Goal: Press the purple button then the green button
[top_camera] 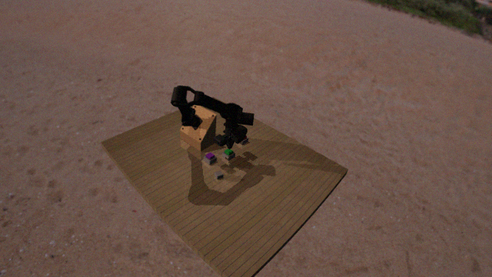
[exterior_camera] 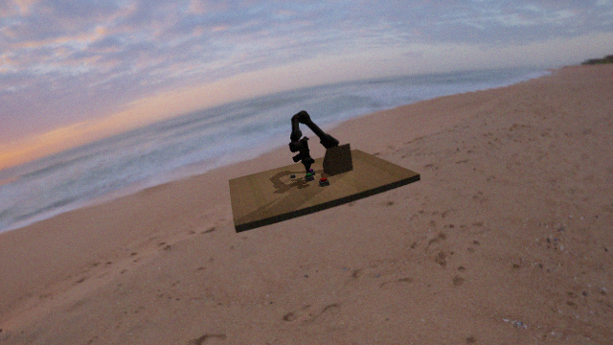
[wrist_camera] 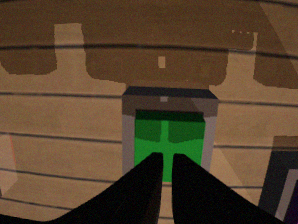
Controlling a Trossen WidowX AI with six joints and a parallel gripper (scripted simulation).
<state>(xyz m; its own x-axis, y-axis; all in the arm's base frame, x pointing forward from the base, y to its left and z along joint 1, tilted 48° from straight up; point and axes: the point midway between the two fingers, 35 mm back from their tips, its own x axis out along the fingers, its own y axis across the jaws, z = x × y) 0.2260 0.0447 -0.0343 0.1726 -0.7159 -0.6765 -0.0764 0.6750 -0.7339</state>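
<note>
Right now my gripper tip is 2 cm above the green button. From my gripper tip the other things lie so: small grey block 8 cm ahead, 14 cm to the right, 5 cm below; red button 6 cm behind, 15 cm to the left, 2 cm below; purple button 3 cm behind, 10 cm to the right, 2 cm below.
</note>
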